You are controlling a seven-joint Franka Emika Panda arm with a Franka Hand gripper.
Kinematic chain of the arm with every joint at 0, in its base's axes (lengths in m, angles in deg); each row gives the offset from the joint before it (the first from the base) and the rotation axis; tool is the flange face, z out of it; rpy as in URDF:
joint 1: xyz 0 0 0.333 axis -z
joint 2: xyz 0 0 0 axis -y
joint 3: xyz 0 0 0.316 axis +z
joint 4: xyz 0.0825 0 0 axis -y
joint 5: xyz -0.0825 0 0.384 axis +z
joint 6: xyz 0 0 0 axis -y
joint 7: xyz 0.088 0 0 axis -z
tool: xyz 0 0 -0.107 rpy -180 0 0
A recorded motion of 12 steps. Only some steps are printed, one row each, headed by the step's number.
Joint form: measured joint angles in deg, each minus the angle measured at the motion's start. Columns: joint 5, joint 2, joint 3, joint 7, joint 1, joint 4, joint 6.
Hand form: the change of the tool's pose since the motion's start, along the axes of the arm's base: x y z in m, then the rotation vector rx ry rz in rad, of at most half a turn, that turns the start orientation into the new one. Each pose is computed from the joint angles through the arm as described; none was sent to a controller.
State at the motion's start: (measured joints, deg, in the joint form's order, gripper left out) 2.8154 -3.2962 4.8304 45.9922 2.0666 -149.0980 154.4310
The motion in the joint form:
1: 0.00 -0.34 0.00 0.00 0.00 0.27 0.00
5: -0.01 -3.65 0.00 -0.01 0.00 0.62 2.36
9: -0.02 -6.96 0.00 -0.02 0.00 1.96 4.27
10: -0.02 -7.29 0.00 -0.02 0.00 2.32 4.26
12: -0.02 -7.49 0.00 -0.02 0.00 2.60 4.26
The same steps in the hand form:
1: 0.0013 0.0001 -0.0010 0.0004 0.0012 0.0000
5: 0.0020 0.0003 -0.0209 0.0029 0.0117 -0.0009
9: 0.0083 0.0009 -0.0362 0.0061 0.0127 -0.0020
10: 0.0102 0.0010 -0.0368 0.0066 0.0124 -0.0020
12: 0.0119 0.0011 -0.0369 0.0070 0.0110 -0.0021

